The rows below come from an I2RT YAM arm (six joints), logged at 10 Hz.
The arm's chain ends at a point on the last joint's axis. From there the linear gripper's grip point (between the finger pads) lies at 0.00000 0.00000 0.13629 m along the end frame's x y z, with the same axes.
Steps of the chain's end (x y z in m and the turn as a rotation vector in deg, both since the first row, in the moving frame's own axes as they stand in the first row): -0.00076, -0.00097, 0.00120, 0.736, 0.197, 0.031; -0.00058, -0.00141, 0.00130, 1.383, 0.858, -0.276; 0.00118, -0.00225, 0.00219, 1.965, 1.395, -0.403; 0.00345, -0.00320, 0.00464, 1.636, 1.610, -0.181; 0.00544, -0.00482, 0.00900, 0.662, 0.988, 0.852; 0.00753, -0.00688, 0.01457, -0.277, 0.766, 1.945; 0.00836, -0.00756, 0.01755, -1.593, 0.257, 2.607; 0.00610, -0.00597, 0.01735, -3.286, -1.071, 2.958
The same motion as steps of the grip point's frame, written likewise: -0.00029, -0.00272, 0.00119, 0.736, 0.197, 0.031; 0.00145, -0.00470, 0.00125, 1.383, 0.858, -0.276; 0.00448, -0.00693, 0.00207, 1.965, 1.395, -0.403; 0.00727, -0.00710, 0.00453, 1.636, 1.610, -0.181; 0.00780, -0.00638, 0.00897, 0.662, 0.988, 0.852; 0.00934, -0.00619, 0.01456, -0.277, 0.766, 1.945; 0.00888, -0.00376, 0.01750, -1.593, 0.257, 2.607; 0.00335, 0.00177, 0.01710, -3.286, -1.071, 2.958
